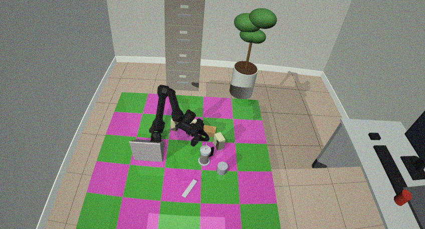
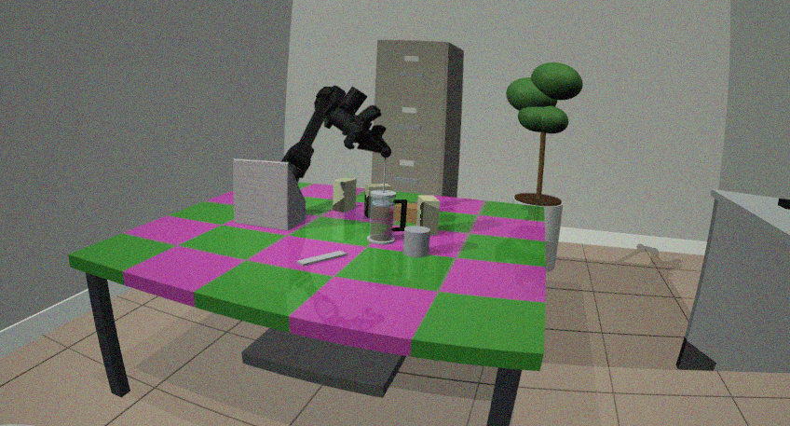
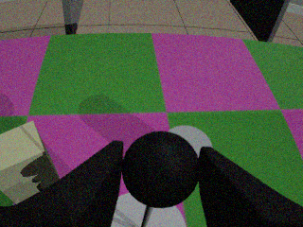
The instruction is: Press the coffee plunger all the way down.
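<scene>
My gripper tip is 140 mm above the coffee press and 10 mm to the right of it. Also, from my gripper tip: flat grey bar (260 mm below, 240 mm to the right, 70 mm behind); grey cup (230 mm below, 120 mm ahead, 60 mm to the right).
</scene>
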